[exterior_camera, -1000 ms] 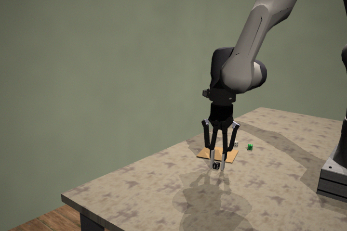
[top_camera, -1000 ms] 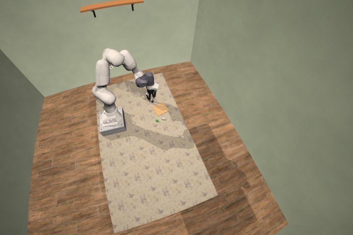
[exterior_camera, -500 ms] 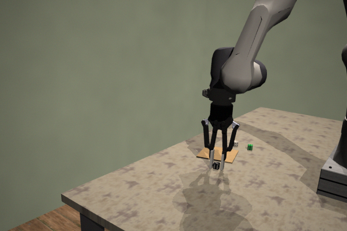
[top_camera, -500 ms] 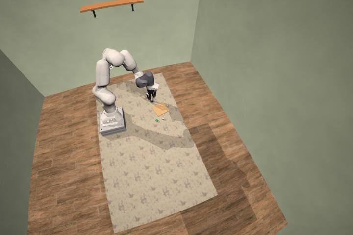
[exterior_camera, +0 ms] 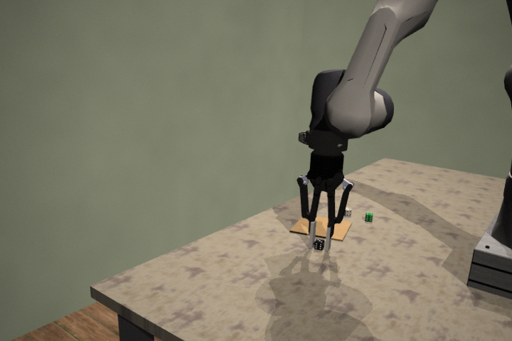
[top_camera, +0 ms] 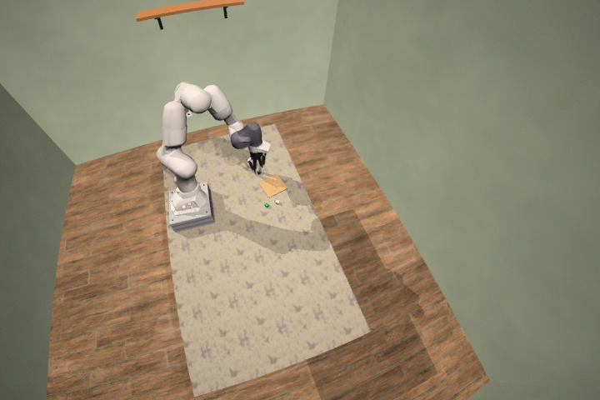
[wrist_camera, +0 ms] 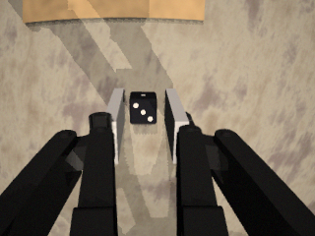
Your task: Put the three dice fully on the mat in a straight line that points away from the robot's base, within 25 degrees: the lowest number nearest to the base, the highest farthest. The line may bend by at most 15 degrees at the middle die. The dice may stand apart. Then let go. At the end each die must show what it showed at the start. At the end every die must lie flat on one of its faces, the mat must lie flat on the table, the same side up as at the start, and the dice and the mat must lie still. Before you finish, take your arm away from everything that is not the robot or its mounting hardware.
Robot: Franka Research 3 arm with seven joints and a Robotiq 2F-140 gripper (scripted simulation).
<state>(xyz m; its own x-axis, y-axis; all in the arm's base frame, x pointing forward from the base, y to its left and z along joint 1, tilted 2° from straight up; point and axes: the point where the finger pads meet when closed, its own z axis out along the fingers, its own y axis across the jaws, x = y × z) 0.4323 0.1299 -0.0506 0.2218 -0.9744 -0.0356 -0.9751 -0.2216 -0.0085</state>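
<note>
My hand is 20 mm above the black die. Also, from my hand: tan mat: 60 mm ahead, 130 mm to the right, 30 mm below; then green die: 30 mm behind, 260 mm to the right, 20 mm below; then white die: 40 mm ahead, 270 mm to the right, 20 mm below.
</note>
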